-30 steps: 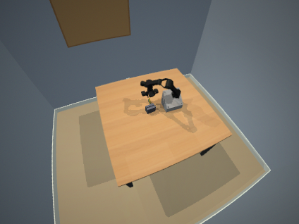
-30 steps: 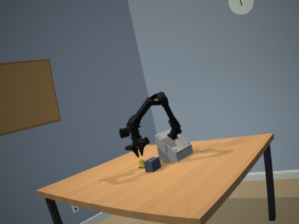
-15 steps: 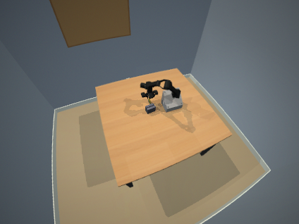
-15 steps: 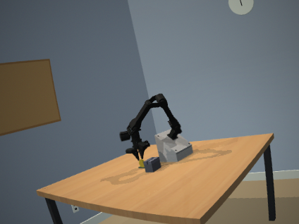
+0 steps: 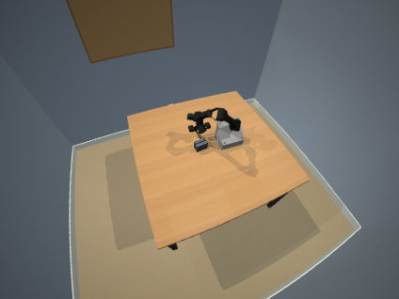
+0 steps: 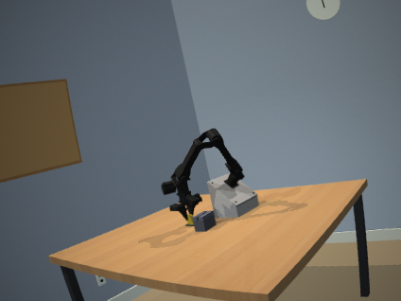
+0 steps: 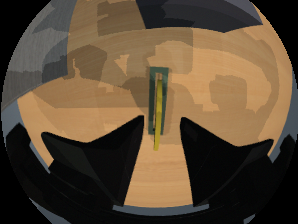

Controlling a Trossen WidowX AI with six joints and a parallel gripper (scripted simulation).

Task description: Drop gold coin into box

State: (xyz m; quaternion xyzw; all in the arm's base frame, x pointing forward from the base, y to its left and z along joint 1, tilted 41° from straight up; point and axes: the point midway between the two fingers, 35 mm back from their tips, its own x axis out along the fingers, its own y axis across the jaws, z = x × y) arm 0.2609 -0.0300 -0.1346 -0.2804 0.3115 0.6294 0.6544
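Now: the gold coin right at my gripper tip.
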